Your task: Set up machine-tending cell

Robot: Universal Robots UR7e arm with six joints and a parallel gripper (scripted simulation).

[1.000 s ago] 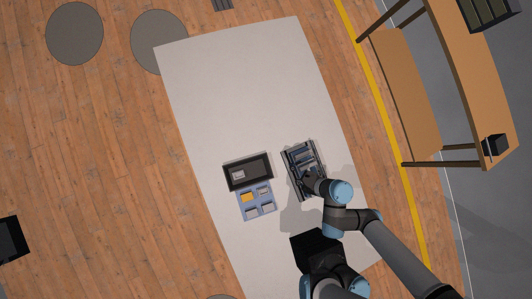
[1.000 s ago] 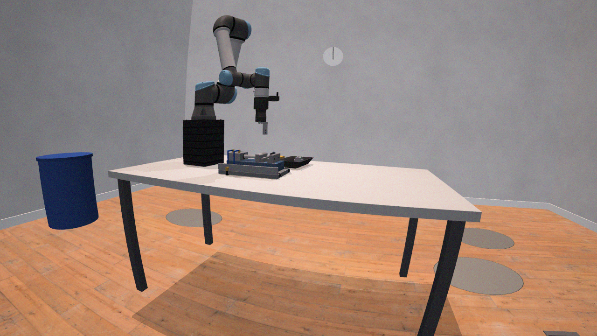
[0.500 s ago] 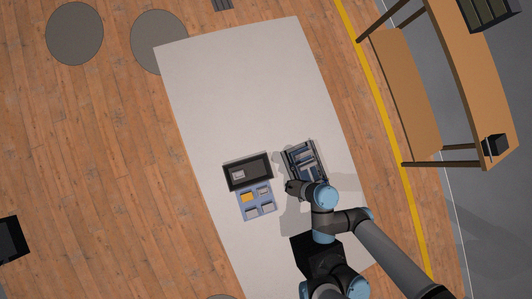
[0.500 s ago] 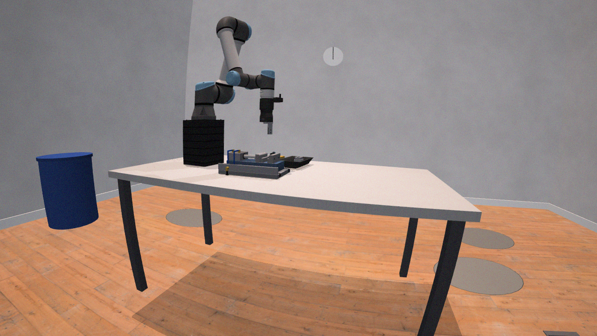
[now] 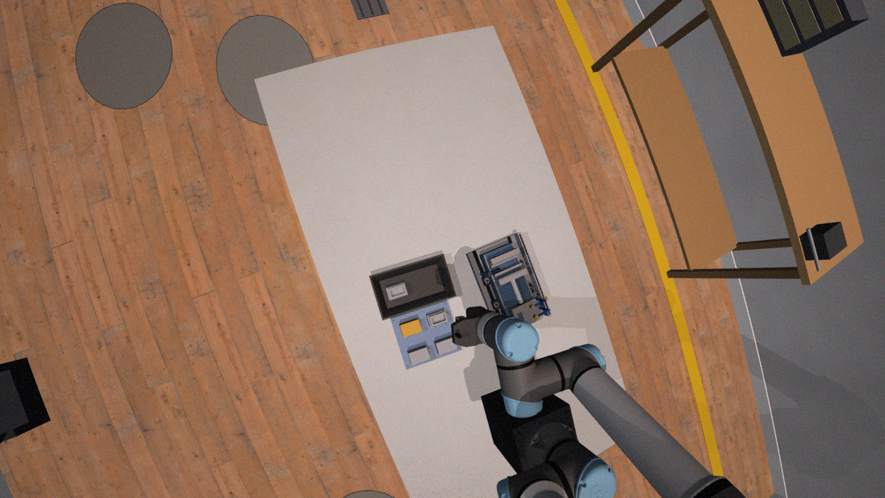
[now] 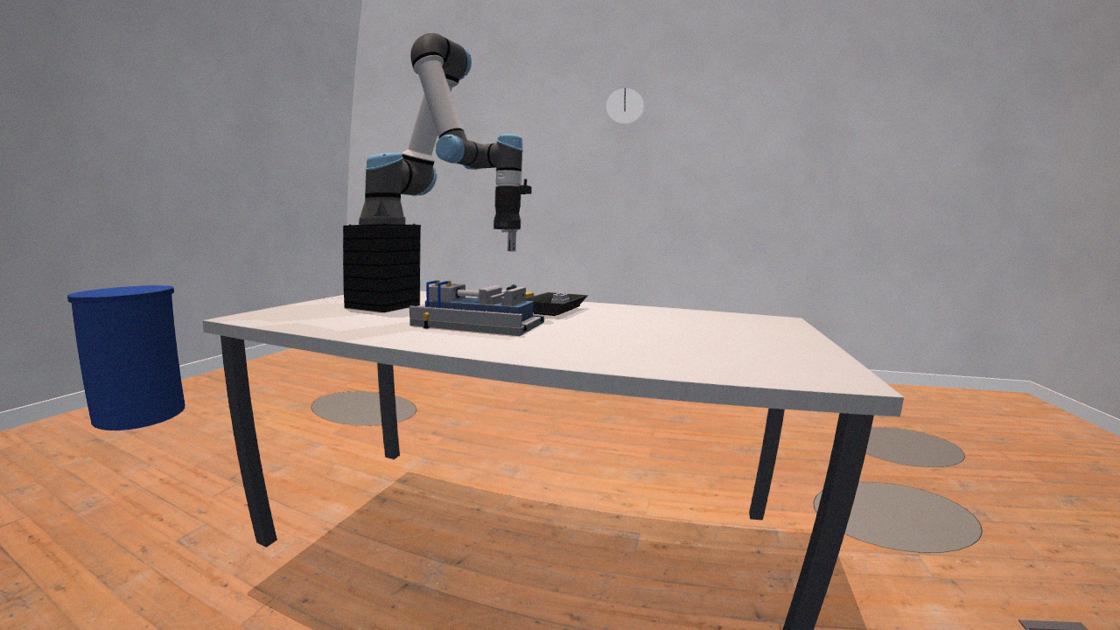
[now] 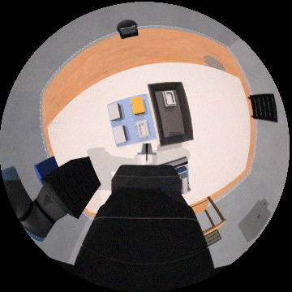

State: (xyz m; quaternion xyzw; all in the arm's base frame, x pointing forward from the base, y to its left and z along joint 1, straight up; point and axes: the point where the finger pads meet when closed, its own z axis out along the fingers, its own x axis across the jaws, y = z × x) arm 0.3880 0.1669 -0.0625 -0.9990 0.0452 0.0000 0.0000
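My gripper is now 2 cm past the brass blank, 12 cm to the right of it and 17 cm above it. The rest, counted from my hand: vise 4 cm ahead, 22 cm to the right, 16 cm below.
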